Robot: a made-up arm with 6 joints.
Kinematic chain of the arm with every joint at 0, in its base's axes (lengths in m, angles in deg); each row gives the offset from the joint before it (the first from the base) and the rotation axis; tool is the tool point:
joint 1: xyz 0 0 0.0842 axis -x
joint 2: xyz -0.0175 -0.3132 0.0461 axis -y
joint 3: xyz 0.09 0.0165 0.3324 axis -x
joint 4: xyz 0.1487 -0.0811 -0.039 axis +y
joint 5: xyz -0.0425 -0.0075 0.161 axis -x
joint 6: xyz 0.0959 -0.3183 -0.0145 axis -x
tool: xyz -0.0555 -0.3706 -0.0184
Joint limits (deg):
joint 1: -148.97..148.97
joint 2: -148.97..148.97
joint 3: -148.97..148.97
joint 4: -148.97..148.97
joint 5: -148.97..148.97
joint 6: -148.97..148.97
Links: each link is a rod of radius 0.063 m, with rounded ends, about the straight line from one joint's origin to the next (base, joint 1, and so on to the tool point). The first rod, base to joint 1, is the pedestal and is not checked.
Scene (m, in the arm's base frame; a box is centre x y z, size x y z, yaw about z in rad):
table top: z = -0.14
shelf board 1: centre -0.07 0.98 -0 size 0.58 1.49 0.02 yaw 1.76
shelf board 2: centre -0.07 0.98 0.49 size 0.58 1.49 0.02 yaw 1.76
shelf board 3: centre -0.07 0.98 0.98 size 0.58 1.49 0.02 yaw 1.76
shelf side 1: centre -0.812 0.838 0.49 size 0.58 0.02 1 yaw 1.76
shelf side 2: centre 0.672 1.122 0.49 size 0.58 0.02 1 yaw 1.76
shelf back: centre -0.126 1.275 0.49 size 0.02 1.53 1 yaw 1.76
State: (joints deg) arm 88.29 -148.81 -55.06 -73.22 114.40 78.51
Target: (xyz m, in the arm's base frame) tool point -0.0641 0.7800 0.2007
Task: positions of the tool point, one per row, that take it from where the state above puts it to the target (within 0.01 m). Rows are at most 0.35 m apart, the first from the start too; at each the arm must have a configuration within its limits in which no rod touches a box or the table.
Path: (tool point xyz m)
1: 0.6395 -0.2481 0.2629
2: 0.7069 0.0515 0.2927
3: 0.6466 0.3562 0.2834
4: 0.4700 0.6052 0.2473
5: 0.2145 0.7527 0.2098
6: -0.0640 0.7800 0.2007

